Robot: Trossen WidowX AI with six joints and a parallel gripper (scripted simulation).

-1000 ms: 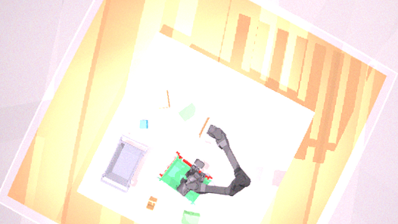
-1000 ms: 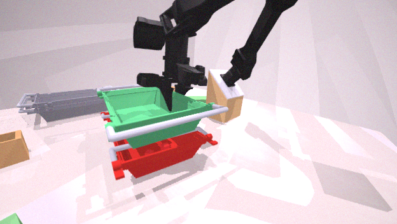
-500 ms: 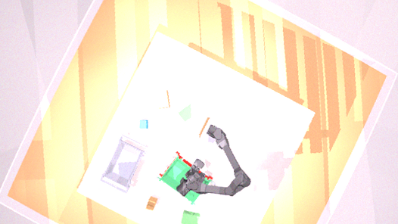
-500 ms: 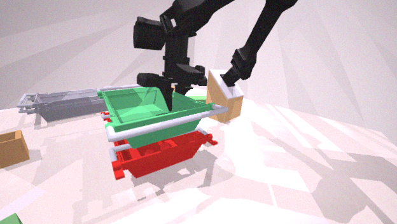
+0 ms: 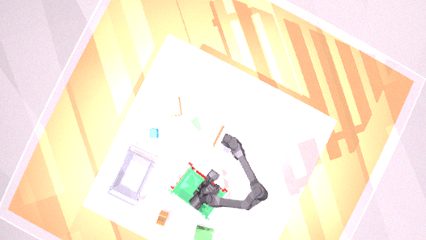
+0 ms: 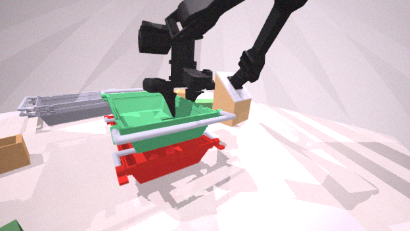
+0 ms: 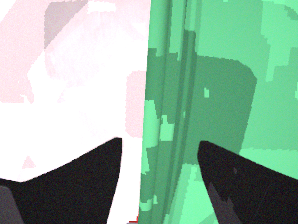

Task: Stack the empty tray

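Now: the green tray 80 mm ahead of my gripper tip, 20 mm to the right of it and 30 mm above it. Round my gripper tip: brown box (370 mm ahead, 150 mm to the right, 60 mm below); blue cube (110 mm behind, 440 mm to the right, 60 mm below).
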